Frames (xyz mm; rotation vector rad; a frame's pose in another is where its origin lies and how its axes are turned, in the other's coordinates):
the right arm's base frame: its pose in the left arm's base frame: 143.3 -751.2 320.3 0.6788 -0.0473 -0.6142
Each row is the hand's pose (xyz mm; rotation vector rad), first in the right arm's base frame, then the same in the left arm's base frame.
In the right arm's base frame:
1: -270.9 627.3 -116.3 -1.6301 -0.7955 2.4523
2: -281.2 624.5 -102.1 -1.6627 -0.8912 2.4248
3: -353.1 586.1 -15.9 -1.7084 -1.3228 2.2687
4: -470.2 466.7 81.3 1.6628 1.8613 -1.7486
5: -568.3 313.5 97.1 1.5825 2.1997 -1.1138
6: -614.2 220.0 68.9 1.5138 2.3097 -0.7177
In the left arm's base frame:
1: 271.8 -154.0 647.8 -1.3843 -0.8403 1.5075
2: 258.6 -158.2 658.8 -1.4376 -0.8932 1.4678
3: 159.3 -191.8 714.3 -1.6013 -1.1561 1.2655
4: -21.7 -256.4 736.7 -1.8603 -1.5249 0.8410
5: -185.3 -305.2 672.1 -2.1132 -1.7889 0.3213
6: -264.8 -320.9 600.8 -2.2515 -1.8964 -0.0256

